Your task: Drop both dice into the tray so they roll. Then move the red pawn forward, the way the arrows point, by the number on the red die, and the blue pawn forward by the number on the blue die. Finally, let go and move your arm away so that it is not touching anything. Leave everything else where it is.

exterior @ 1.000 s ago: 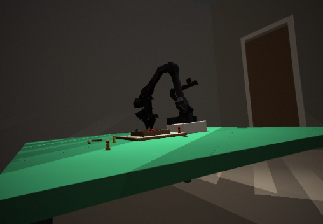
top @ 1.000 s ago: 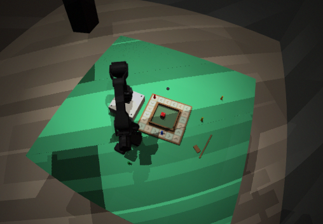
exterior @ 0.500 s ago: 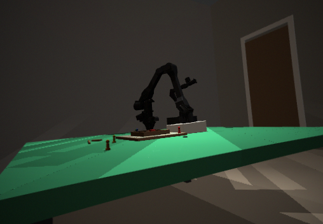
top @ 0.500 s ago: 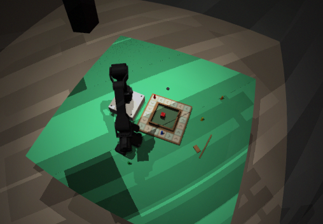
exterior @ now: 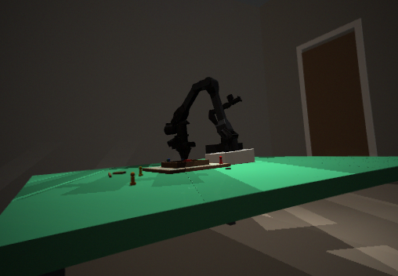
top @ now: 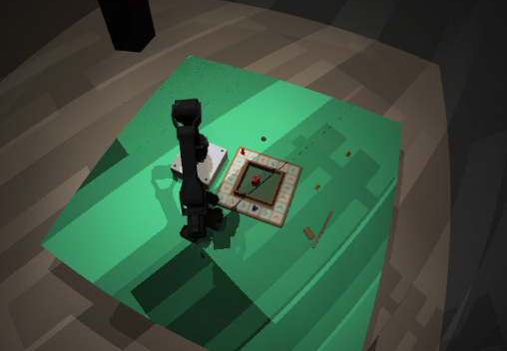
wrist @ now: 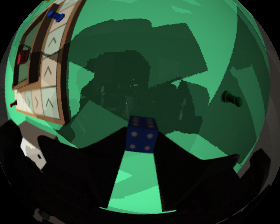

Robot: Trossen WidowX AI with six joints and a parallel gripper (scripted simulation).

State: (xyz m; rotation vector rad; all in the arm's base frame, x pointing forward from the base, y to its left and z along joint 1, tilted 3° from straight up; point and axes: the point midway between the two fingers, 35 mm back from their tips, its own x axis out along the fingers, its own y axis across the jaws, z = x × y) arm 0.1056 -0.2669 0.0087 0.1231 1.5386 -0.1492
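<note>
My gripper tip is now 35 cm to the right of the red pawn, 6 cm short of it and 1 cm below it. Round my gripper tip: tray: 22 cm to the left, 16 cm ahead, 1 cm below; then blue pawn: 17 cm ahead, 11 cm to the left, 1 cm above; then small brown block: 40 cm ahead, 7 cm to the left, 1 cm below.
</note>
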